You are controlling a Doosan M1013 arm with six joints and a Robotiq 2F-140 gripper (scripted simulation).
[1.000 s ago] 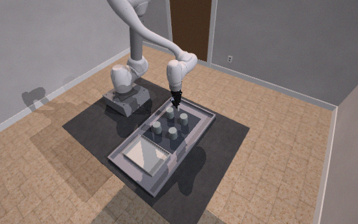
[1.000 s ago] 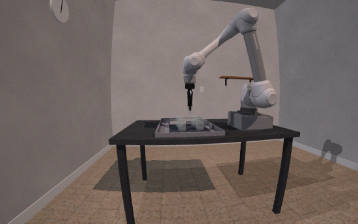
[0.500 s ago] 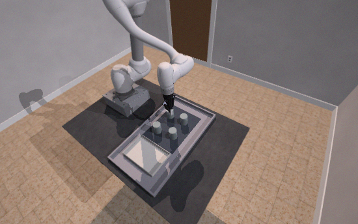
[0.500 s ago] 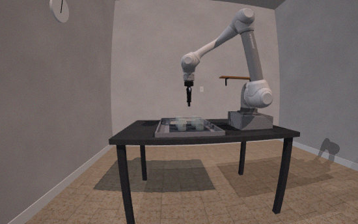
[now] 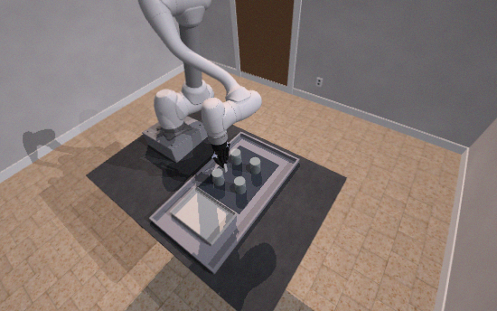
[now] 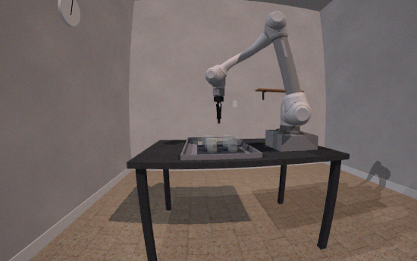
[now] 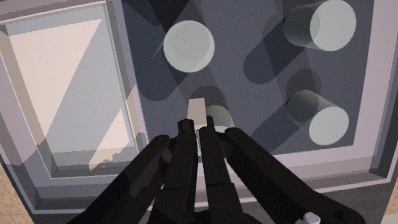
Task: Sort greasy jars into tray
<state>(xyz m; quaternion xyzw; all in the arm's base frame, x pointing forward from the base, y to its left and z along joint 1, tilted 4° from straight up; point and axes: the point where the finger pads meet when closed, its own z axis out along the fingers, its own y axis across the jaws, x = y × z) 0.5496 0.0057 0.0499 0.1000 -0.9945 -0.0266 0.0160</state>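
My gripper is now 1 cm past the dark drying mat, 10 cm to the right of it and 18 cm above it. Also, from my hand: tray: 6 cm ahead, 21 cm to the right, 17 cm below.
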